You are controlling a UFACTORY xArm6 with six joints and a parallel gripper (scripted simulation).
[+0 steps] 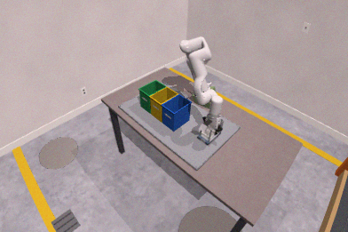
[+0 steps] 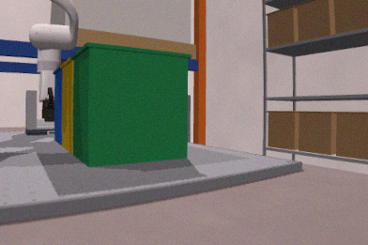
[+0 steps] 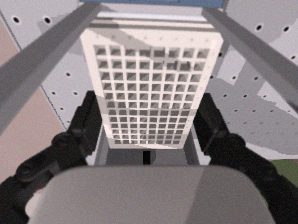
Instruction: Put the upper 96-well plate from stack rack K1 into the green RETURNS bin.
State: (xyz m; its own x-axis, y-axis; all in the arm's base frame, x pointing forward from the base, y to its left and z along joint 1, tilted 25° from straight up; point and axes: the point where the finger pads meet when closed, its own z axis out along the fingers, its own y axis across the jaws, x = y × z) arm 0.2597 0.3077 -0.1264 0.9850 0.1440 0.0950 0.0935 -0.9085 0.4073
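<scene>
My hand is 1 cm above the white 96-well plate. The rest, counted from my hand: green bin (13 cm ahead, 52 cm to the right, 4 cm above); then blue bin (10 cm ahead, 26 cm to the right, 4 cm above); then yellow bin (11 cm ahead, 39 cm to the right, 4 cm above).
</scene>
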